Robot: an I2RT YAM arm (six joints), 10 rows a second.
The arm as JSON. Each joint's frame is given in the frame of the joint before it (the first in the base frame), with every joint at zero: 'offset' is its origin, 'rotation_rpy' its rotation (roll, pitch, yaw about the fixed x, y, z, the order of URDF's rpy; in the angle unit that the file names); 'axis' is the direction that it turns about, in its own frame. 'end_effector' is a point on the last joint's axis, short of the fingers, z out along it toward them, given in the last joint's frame.
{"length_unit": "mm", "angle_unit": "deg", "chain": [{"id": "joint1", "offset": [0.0, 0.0, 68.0], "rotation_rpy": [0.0, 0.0, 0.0], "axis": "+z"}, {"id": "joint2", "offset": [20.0, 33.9, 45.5], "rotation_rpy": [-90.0, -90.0, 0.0], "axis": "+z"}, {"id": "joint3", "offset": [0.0, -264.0, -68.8], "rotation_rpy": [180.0, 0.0, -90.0], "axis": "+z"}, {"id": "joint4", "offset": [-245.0, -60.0, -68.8], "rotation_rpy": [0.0, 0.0, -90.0], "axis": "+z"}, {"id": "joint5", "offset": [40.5, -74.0, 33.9], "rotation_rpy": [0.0, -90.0, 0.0], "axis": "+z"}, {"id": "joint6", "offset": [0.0, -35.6, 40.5], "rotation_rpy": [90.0, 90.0, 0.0], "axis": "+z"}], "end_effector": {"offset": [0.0, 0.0, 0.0], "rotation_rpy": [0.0, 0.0, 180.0]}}
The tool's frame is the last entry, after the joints.
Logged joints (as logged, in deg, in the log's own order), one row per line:
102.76 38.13 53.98 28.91 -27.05 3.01
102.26 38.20 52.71 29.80 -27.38 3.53
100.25 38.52 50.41 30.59 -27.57 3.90
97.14 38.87 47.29 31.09 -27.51 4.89
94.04 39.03 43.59 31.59 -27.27 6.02
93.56 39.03 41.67 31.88 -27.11 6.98
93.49 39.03 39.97 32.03 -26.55 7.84
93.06 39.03 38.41 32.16 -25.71 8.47
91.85 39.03 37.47 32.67 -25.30 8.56
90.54 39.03 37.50 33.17 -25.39 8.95
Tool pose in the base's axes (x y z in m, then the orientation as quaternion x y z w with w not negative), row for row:
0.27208 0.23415 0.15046 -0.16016 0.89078 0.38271 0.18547
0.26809 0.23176 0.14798 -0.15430 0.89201 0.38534 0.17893
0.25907 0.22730 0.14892 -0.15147 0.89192 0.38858 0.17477
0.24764 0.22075 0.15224 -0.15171 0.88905 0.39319 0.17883
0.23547 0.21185 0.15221 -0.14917 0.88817 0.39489 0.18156
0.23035 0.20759 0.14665 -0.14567 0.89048 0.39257 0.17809
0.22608 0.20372 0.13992 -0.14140 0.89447 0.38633 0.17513
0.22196 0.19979 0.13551 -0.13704 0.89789 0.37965 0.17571
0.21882 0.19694 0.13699 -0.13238 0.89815 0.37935 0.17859
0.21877 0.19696 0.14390 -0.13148 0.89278 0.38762 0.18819
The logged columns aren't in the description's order. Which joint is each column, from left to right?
Columns, left to right: joint2, joint1, joint3, joint6, joint5, joint4.
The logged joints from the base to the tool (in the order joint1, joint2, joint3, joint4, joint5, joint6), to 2 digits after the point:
38.13 102.76 53.98 3.01 -27.05 28.91
38.20 102.26 52.71 3.53 -27.38 29.80
38.52 100.25 50.41 3.90 -27.57 30.59
38.87 97.14 47.29 4.89 -27.51 31.09
39.03 94.04 43.59 6.02 -27.27 31.59
39.03 93.56 41.67 6.98 -27.11 31.88
39.03 93.49 39.97 7.84 -26.55 32.03
39.03 93.06 38.41 8.47 -25.71 32.16
39.03 91.85 37.47 8.56 -25.30 32.67
39.03 90.54 37.50 8.95 -25.39 33.17

